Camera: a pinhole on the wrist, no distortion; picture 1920 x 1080 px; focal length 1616.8 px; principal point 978.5 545.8 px. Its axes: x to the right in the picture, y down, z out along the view. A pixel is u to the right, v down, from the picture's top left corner.
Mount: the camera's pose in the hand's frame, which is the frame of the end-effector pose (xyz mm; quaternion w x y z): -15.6 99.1 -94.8 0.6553 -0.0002 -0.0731 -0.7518
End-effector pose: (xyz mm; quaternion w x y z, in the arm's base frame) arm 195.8 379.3 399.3 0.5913 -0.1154 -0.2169 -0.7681
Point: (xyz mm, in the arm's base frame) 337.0 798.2 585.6
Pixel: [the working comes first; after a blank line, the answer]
In the camera's frame: 98.8 -246.9 466.7

outside the picture
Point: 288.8 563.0 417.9
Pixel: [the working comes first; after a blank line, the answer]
In the camera's frame: 84.4 -130.5 198.4

outside the picture
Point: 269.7 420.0 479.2
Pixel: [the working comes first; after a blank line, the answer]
In the camera's frame: 38.5 17.4 174.6

1335.0 707.2
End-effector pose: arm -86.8 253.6 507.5 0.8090 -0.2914 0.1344 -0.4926
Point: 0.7 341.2 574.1
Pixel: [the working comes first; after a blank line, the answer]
In the camera's frame: 68.9 16.0 215.5

1495.4 665.7
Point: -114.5 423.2 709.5
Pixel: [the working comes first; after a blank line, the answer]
In the camera's frame: 227.1 -73.5 288.0

outside the picture
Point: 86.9 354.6 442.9
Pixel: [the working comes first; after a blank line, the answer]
In the camera's frame: -83.0 10.9 174.0

207.0 647.1
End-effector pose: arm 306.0 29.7 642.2 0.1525 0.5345 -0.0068 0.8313
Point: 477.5 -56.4 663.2
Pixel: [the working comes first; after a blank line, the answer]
In the camera's frame: 91.1 -14.3 266.5

1531.3 458.9
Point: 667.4 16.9 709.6
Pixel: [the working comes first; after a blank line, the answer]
In the camera's frame: 220.6 6.6 429.0

1809.8 570.6
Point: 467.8 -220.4 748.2
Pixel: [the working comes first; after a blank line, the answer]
In the camera's frame: -78.2 7.9 337.5

603.8 583.7
